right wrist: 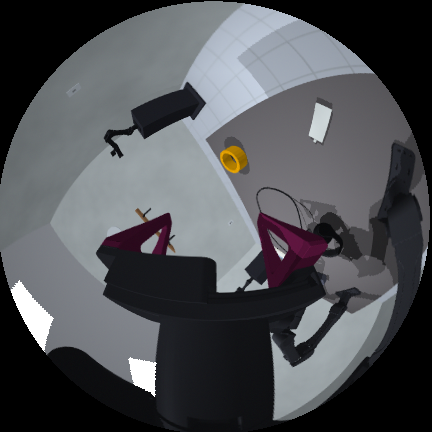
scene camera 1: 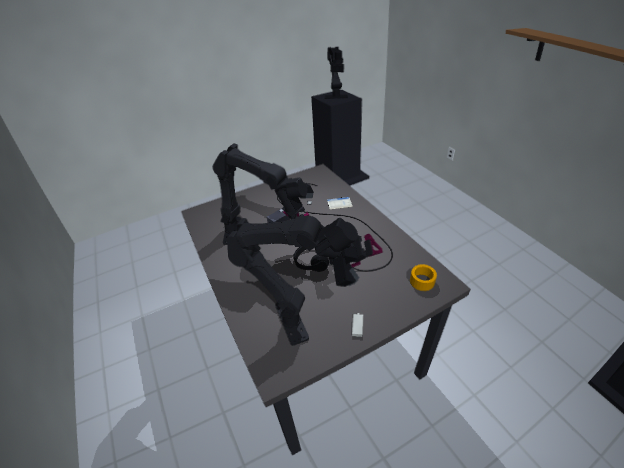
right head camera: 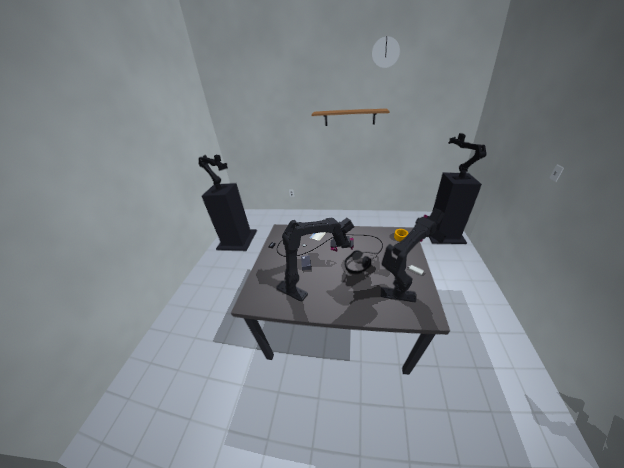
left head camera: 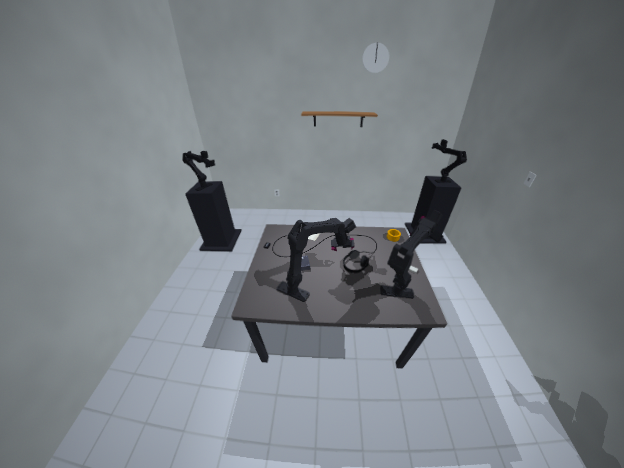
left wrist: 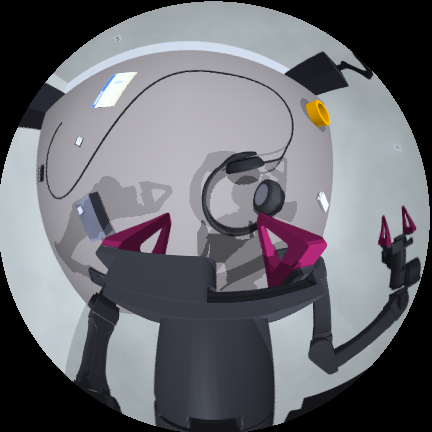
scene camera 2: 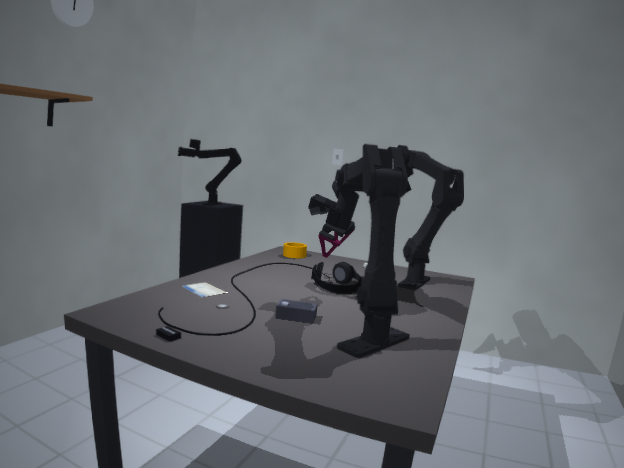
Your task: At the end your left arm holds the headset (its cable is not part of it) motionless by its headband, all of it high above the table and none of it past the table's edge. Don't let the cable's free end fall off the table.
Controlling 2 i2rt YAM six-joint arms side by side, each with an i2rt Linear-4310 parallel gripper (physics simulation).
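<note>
The black headset lies on the table, its curved headband towards the arm bases. Its thin black cable winds over the table; the free end lies on the table near its left side in the left wrist view. My left gripper is open and empty, above the table near the headset, not touching it. My right gripper is open and empty, raised well above the table.
An orange ring stands near a table corner, and a white box near the right edge. A grey-blue box, a booklet and a small black block also lie on the table.
</note>
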